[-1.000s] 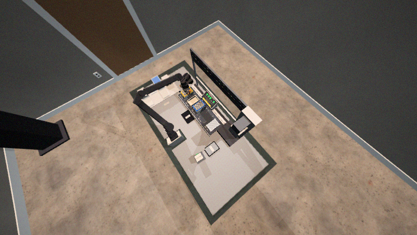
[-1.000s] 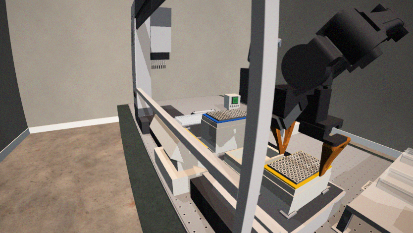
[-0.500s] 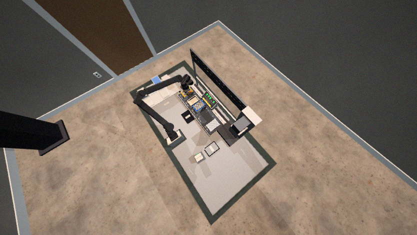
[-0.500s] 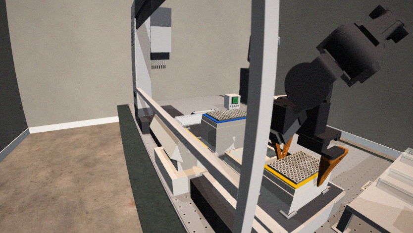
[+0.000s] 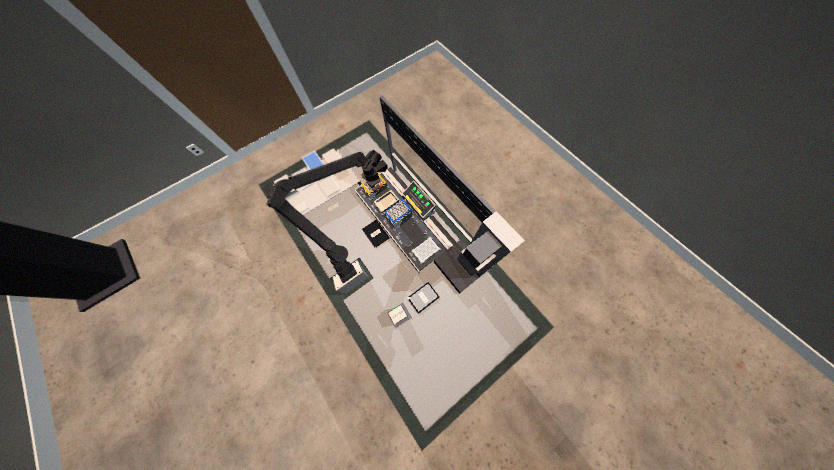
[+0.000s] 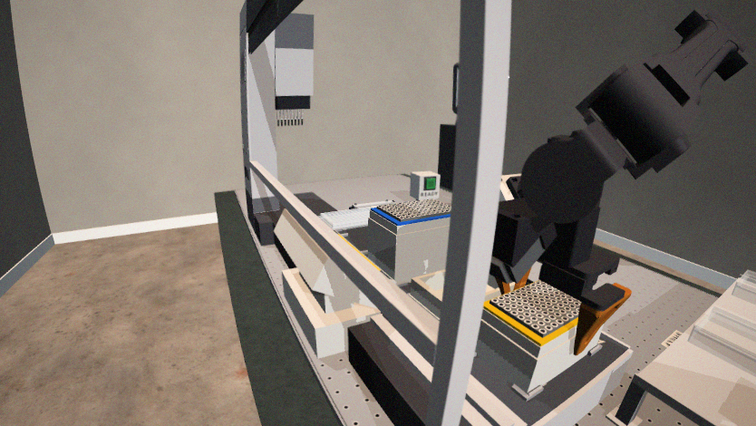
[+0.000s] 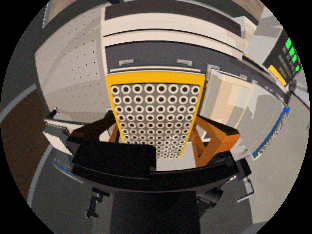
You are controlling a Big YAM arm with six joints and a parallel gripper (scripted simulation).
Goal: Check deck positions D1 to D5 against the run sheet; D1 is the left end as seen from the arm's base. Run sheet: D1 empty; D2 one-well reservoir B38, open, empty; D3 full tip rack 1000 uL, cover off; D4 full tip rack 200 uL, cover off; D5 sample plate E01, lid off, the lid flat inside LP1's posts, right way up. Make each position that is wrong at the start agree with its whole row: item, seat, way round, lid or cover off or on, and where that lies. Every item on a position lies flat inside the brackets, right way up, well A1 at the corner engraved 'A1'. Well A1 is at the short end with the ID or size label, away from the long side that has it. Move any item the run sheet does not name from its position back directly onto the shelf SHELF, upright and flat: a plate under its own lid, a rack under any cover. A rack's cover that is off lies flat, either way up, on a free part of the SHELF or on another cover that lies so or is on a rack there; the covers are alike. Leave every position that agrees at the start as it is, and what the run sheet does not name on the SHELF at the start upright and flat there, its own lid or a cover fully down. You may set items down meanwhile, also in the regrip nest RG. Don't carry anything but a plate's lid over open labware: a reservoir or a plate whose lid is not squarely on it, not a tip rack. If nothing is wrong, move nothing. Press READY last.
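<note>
Right now the yellow-rimmed tip rack is 10 mm to the right of my hand and 10 mm above it. Round my hand: white frame post (190 mm ahead, 150 mm above, 60 mm to the left); then blue-rimmed tip rack (250 mm to the right, 30 mm above); then black nest (220 mm to the right, 160 mm behind, 80 mm below).
</note>
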